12 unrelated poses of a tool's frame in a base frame.
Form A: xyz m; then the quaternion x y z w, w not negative.
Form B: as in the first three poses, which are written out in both.
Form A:
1: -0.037, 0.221, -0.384, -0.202, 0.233, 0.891, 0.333
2: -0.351, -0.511, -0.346, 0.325, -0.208, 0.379, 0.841
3: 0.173, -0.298, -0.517, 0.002, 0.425, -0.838, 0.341
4: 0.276, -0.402, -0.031, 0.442, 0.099, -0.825, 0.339
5: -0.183, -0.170, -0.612, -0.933, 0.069, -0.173, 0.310
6: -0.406, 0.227, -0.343, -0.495, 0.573, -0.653, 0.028
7: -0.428, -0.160, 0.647, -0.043, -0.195, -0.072, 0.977
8: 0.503, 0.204, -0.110, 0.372, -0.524, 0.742, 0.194
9: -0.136, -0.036, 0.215, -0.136, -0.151, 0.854, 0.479
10: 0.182, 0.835, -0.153, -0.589, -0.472, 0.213, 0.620
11: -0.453, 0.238, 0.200, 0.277, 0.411, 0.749, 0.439
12: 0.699, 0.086, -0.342, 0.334, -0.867, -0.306, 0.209
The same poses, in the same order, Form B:
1: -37, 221, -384, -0.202, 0.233, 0.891, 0.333
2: -351, -511, -346, 0.325, -0.208, 0.379, 0.841
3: 173, -298, -517, 0.002, 0.425, -0.838, 0.341
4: 276, -402, -31, 0.442, 0.099, -0.825, 0.339
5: -183, -170, -612, -0.933, 0.069, -0.173, 0.310
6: -406, 227, -343, -0.495, 0.573, -0.653, 0.028
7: -428, -160, 647, -0.043, -0.195, -0.072, 0.977
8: 503, 204, -110, 0.372, -0.524, 0.742, 0.194
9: -136, -36, 215, -0.136, -0.151, 0.854, 0.479
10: 182, 835, -153, -0.589, -0.472, 0.213, 0.620
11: -453, 238, 200, 0.277, 0.411, 0.749, 0.439
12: 699, 86, -342, 0.334, -0.867, -0.306, 0.209
